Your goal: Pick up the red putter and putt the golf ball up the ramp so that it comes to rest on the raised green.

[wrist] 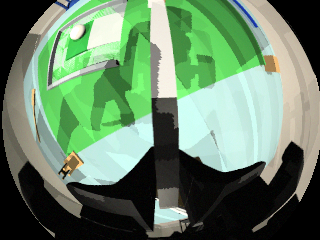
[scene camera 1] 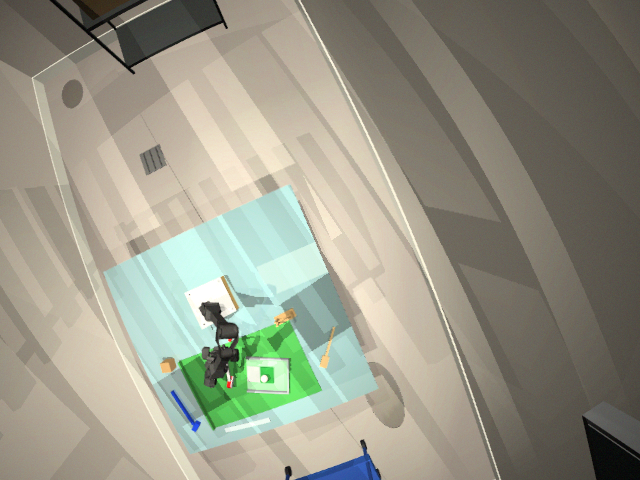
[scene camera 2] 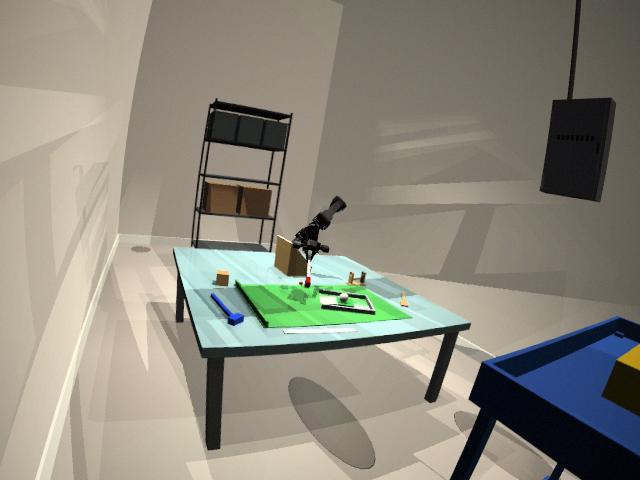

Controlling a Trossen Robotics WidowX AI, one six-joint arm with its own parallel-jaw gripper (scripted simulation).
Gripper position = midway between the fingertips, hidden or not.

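A red putter is held by my gripper point(wrist: 162, 149).
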